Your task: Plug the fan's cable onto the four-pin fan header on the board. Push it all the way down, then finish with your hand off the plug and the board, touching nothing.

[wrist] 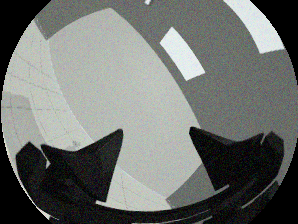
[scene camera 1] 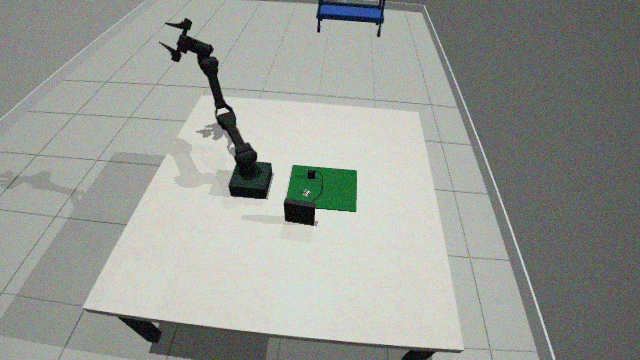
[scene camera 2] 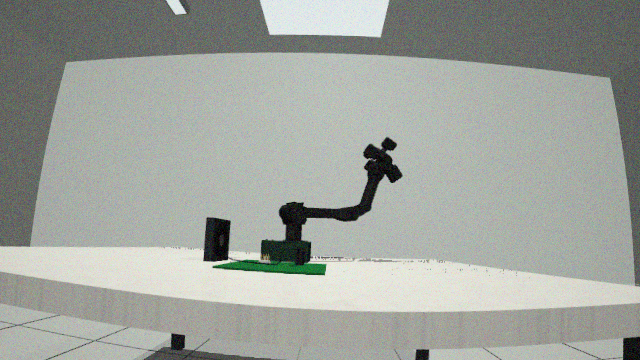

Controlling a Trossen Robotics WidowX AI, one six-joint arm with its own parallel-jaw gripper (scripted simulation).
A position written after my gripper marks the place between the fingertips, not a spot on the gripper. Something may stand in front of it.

Observation:
My gripper (wrist: pixel 157 132) is open, holding nothing. I also see a green board (scene camera 1: pixel 339 189) and a black fan (scene camera 2: pixel 216 242).
The green board is seen too in scene camera 2 (scene camera 2: pixel 283 267). The black fan is seen too in scene camera 1 (scene camera 1: pixel 303 212).

